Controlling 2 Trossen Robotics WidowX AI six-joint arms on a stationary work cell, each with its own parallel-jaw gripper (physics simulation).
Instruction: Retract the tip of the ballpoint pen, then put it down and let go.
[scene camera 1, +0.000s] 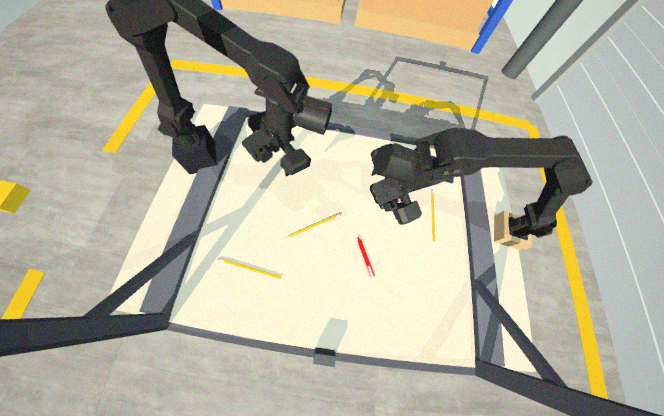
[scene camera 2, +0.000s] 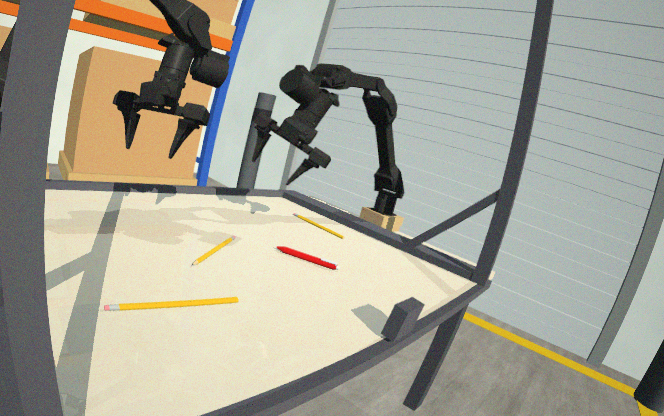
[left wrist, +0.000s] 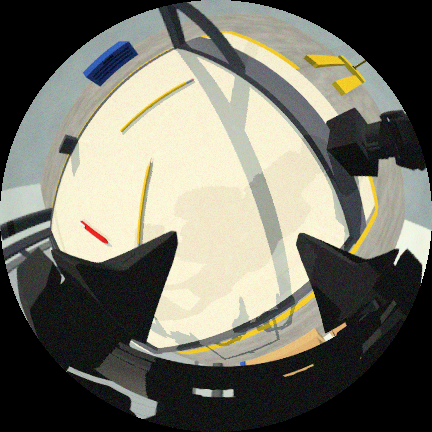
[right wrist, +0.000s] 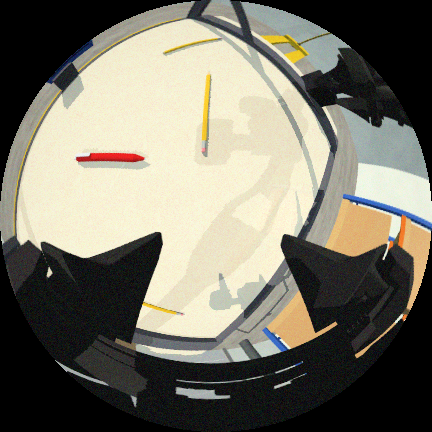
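Where they show: left gripper, fingertip midpoint: (scene camera 1: 277, 163) (scene camera 2: 148, 153) (left wrist: 240, 238) (right wrist: 326, 92); right gripper, fingertip midpoint: (scene camera 2: 269, 173) (right wrist: 224, 240); left arm's base at its link origin: (scene camera 1: 188, 139) (left wrist: 368, 140); right arm's base at its link origin: (scene camera 1: 517, 228) (scene camera 2: 383, 212).
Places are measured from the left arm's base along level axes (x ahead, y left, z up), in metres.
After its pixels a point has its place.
Note:
A red ballpoint pen (scene camera 1: 365, 256) {x 0.434, y -0.464, z -0.094 m} (scene camera 2: 306, 257) {x 0.430, y -0.466, z -0.098 m} (left wrist: 95, 232) {x 0.429, y -0.448, z -0.098 m} (right wrist: 110, 157) {x 0.437, y -0.453, z -0.094 m} lies flat on the cream table top (scene camera 1: 300, 310) {x 0.217, y -0.555, z -0.107 m} (scene camera 2: 280, 350) {x 0.119, y -0.553, z -0.106 m}. Its white-marked end is toward the front and its tapered end toward the back in scene camera 1. Whether its tip is out is too small to tell. My left gripper (scene camera 1: 277, 154) {x 0.249, y -0.184, z 0.042 m} (scene camera 2: 150, 153) {x 0.249, y -0.184, z 0.042 m} (left wrist: 240, 238) {x 0.249, y -0.184, z 0.042 m} is open and empty, high above the back left of the table. My right gripper (scene camera 1: 397, 204) (scene camera 2: 272, 172) {x 0.495, y -0.322, z 0.029 m} (right wrist: 224, 240) {x 0.495, y -0.322, z 0.029 m} is open and empty, above the table and behind the pen in scene camera 1.
A yellow pencil (scene camera 1: 315, 225) {x 0.317, y -0.332, z -0.101 m} (scene camera 2: 214, 251) {x 0.301, y -0.336, z -0.102 m} lies left of the pen, another pencil (scene camera 1: 252, 268) {x 0.113, y -0.412, z -0.100 m} (scene camera 2: 172, 304) {x 0.098, y -0.408, z -0.101 m} farther left, and a third pencil (scene camera 1: 433, 216) {x 0.703, y -0.402, z -0.100 m} (scene camera 2: 318, 226) {x 0.701, y -0.399, z -0.104 m} to its right. A dark rim frames the table, with a small dark block (scene camera 1: 325, 356) {x 0.252, y -0.669, z -0.049 m} (scene camera 2: 403, 319) {x 0.222, y -0.674, z -0.063 m} at the front edge.

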